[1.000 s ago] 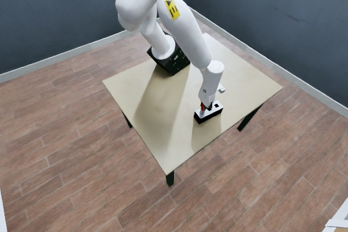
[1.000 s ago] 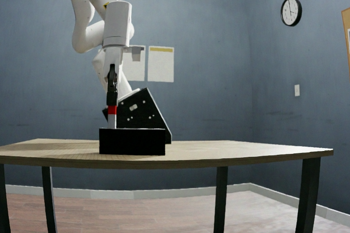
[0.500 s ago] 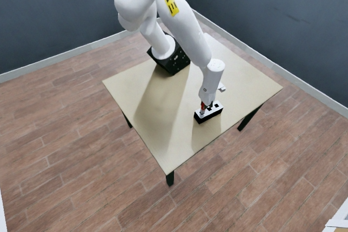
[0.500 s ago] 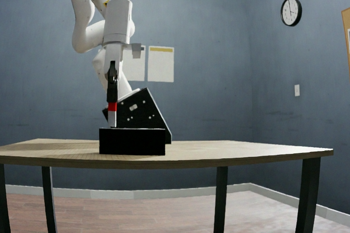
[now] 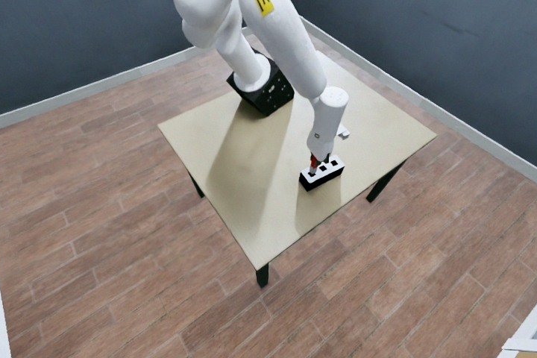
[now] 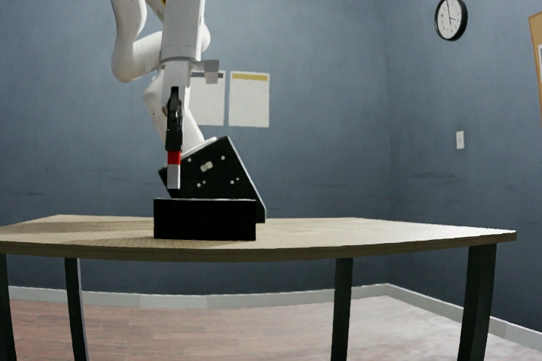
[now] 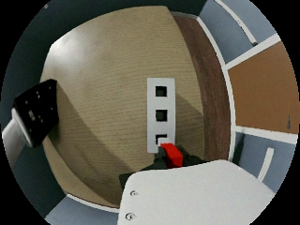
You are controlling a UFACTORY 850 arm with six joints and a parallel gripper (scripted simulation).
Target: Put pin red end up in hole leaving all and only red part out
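Now: the black block 20 mm ahead of my hand, 60 mm to the left of it and 150 mm below it. From my hand the other things lie so: pin 10 mm below.
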